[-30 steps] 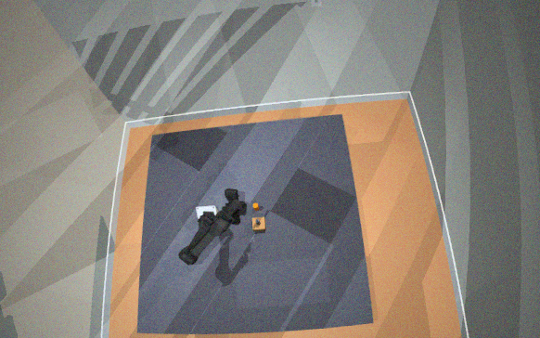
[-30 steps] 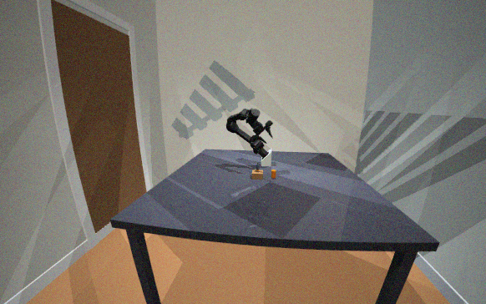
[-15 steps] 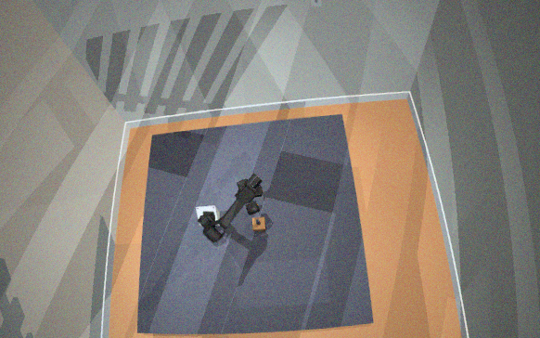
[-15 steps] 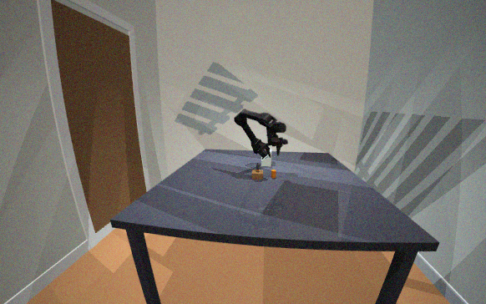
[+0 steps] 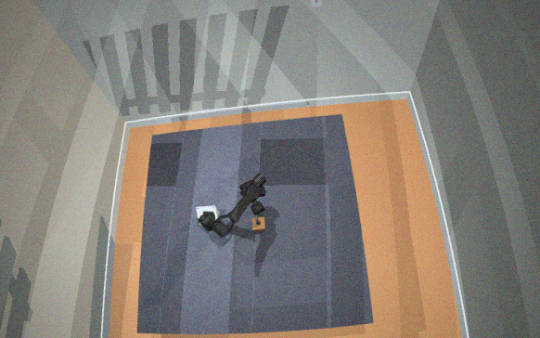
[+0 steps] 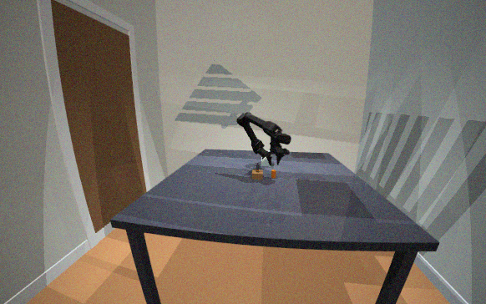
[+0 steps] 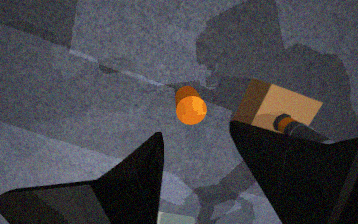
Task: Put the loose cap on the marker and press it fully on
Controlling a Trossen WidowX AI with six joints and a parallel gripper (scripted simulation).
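My gripper tip is now 6 cm above the orange marker cap. Also, from my gripper tip: holder block 10 cm to the right, 6 cm below, 2 cm ahead.
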